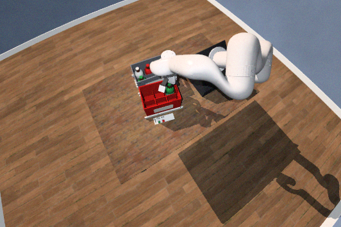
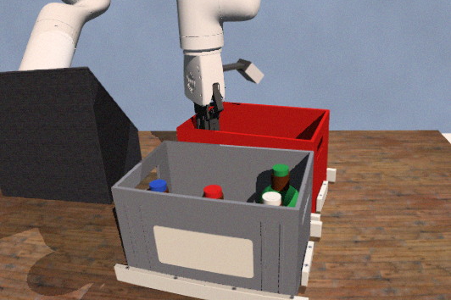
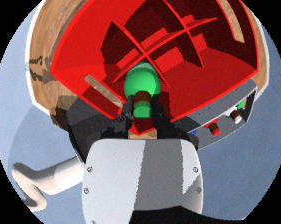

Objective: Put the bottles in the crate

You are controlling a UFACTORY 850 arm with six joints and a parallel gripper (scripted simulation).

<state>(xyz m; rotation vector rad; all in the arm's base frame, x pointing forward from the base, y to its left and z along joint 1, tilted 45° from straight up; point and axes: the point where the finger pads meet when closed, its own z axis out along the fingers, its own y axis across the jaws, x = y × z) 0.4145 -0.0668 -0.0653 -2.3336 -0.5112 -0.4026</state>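
The red crate lies 100 mm ahead of my hand, 10 mm to the left of it and 90 mm below it. The rest, counted from my hand: grey crate: 30 mm ahead, 210 mm to the right, 90 mm below; then blue-capped bottle: 70 mm behind, 230 mm to the right, 80 mm below; then green-capped bottle: 120 mm ahead, 200 mm to the right, 80 mm below.
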